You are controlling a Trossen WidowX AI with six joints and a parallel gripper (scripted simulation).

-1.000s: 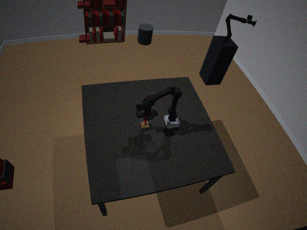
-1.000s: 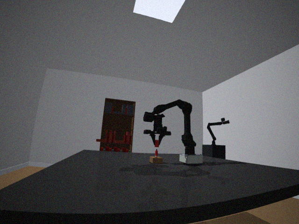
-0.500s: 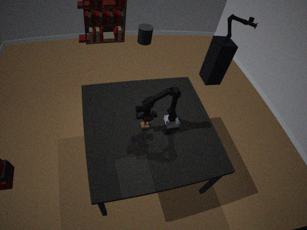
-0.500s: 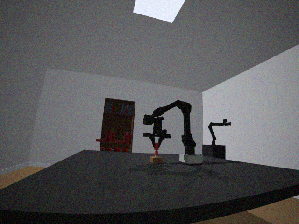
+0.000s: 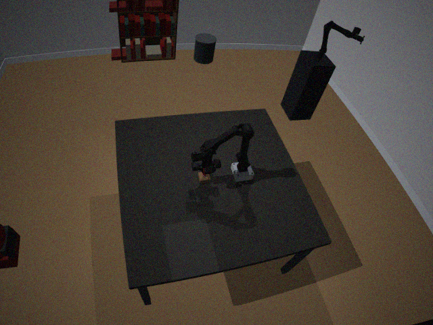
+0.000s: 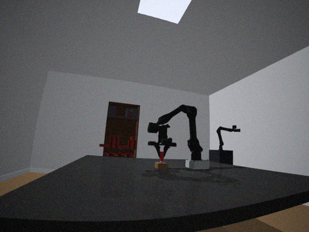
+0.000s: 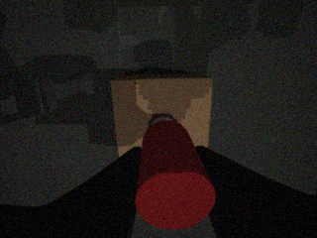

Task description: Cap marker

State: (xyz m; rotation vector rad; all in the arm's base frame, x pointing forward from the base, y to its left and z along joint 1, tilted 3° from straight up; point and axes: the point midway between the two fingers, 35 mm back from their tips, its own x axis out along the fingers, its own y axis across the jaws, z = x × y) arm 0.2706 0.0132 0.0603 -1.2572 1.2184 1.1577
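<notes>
The red cap is 10 mm above my gripper tip. From my gripper tip the other things lie so: holder block: 60 mm below.
</notes>
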